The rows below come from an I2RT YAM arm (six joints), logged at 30 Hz.
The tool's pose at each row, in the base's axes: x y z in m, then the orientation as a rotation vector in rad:
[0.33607, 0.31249, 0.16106, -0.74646, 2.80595, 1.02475]
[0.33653, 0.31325, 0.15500, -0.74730, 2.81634, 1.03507]
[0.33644, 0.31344, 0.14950, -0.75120, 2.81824, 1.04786]
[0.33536, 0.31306, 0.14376, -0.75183, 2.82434, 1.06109]
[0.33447, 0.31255, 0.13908, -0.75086, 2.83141, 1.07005]
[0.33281, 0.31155, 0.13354, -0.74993, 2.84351, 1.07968]
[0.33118, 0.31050, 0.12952, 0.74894, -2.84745, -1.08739]
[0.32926, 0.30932, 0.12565, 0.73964, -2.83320, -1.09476]
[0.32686, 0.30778, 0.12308, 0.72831, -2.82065, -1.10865]
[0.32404, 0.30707, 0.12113, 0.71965, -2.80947, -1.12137]
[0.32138, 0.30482, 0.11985, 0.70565, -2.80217, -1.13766]
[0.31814, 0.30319, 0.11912, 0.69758, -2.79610, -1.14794]
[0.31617, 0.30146, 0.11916, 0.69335, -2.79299, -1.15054]
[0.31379, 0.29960, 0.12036, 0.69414, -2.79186, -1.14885]
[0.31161, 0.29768, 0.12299, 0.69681, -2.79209, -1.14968]
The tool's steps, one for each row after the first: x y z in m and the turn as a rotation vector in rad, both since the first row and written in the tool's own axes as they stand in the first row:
[0.00060, -0.00329, 0.00513, -0.00698, 0.01048, 0.00562]
[0.00180, -0.00637, 0.00953, -0.01581, 0.01559, 0.00615]
[0.00416, -0.00952, 0.01387, -0.02466, 0.02289, 0.01033]
[0.00618, -0.01221, 0.01728, -0.03051, 0.02971, 0.01519]
[0.00927, -0.01537, 0.02113, -0.03678, 0.04086, 0.02237]
[0.01202, -0.01769, 0.02377, -0.04319, 0.05023, 0.02760]
[0.01506, -0.01987, 0.02625, -0.05355, 0.05847, 0.03525]
[0.01838, -0.02130, 0.02754, -0.06649, 0.06209, 0.04333]
[0.02158, -0.02162, 0.02890, -0.07815, 0.06502, 0.04952]
[0.02515, -0.02263, 0.02878, -0.09003, 0.06292, 0.05827]
[0.02885, -0.02264, 0.02867, -0.09816, 0.06270, 0.06350]
[0.03130, -0.02285, 0.02777, -0.10103, 0.06389, 0.06653]
[0.03392, -0.02227, 0.02593, -0.10069, 0.06565, 0.06636]
[0.03607, -0.02098, 0.02292, -0.10088, 0.06507, 0.06446]

